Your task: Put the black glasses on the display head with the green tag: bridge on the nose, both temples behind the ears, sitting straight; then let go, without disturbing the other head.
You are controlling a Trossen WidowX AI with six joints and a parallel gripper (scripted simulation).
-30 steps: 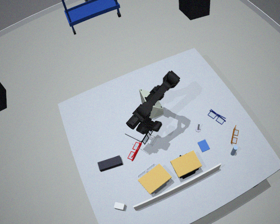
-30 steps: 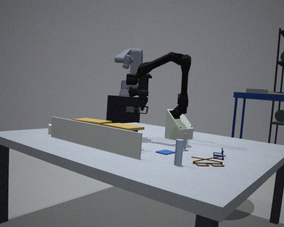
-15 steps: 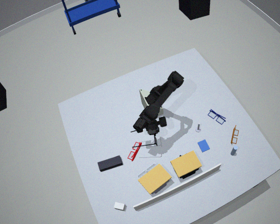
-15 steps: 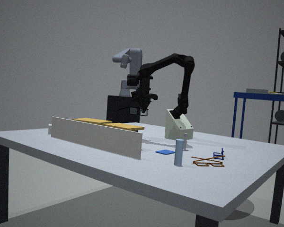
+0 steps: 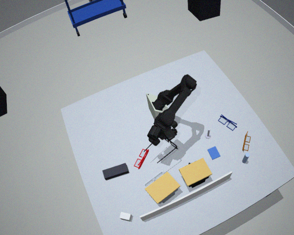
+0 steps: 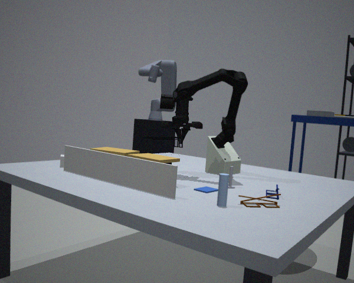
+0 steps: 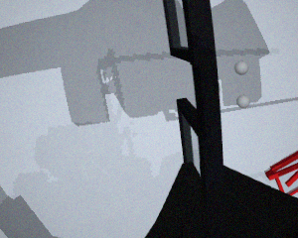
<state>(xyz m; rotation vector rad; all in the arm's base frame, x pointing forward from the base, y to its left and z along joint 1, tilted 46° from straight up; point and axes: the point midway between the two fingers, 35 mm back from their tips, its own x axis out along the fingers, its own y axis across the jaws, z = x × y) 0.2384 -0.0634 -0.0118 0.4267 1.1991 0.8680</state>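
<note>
The dark display head lies 24 cm ahead of my gripper tip, 7 cm to the left of it and 9 cm below it. The rest, counted from my gripper tip: blue flat square (17 cm ahead, 26 cm to the left, 14 cm below); grey peg (4 cm ahead, 29 cm to the left, 12 cm below); dark box (1 cm ahead, 36 cm to the right, 13 cm below).
</note>
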